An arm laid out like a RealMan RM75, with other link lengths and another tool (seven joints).
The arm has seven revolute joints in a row. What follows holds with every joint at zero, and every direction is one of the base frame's.
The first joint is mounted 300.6 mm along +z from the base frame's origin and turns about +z.
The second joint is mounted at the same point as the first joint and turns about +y.
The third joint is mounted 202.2 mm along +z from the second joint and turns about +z.
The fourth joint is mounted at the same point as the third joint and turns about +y.
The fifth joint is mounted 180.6 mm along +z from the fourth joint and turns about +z.
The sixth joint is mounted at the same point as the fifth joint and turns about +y.
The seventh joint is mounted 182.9 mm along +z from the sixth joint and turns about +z.
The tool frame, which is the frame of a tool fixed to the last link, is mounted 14 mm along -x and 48 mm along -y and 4 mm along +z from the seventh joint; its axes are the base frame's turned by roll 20, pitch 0 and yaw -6.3 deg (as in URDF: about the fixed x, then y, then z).
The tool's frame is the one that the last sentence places.
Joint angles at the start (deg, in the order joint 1, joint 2, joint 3, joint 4, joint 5, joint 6, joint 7): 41.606 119.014 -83.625 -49.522 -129.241 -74.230 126.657
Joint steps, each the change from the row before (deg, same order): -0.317 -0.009 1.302 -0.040 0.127 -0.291 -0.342; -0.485 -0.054 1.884 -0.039 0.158 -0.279 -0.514; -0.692 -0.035 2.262 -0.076 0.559 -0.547 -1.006; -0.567 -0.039 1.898 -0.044 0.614 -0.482 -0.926; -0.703 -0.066 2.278 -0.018 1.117 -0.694 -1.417
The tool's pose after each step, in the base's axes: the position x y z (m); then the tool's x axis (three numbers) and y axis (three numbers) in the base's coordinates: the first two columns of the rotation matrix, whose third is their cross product. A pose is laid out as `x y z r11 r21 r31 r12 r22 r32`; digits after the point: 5 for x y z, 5 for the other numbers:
0.17609 0.35081 -0.01592 0.89044 -0.42748 0.15612 -0.31759 -0.82939 -0.45963
0.17803 0.35279 -0.01170 0.88612 -0.44449 0.13121 -0.34052 -0.81649 -0.46625
0.17966 0.35410 -0.00716 0.88224 -0.46054 0.09776 -0.36774 -0.80374 -0.46773
0.18069 0.35517 -0.00329 0.87880 -0.47237 0.06773 -0.39029 -0.79314 -0.46756
0.18101 0.35615 0.00128 0.87552 -0.48242 0.02728 -0.41660 -0.78225 -0.46317

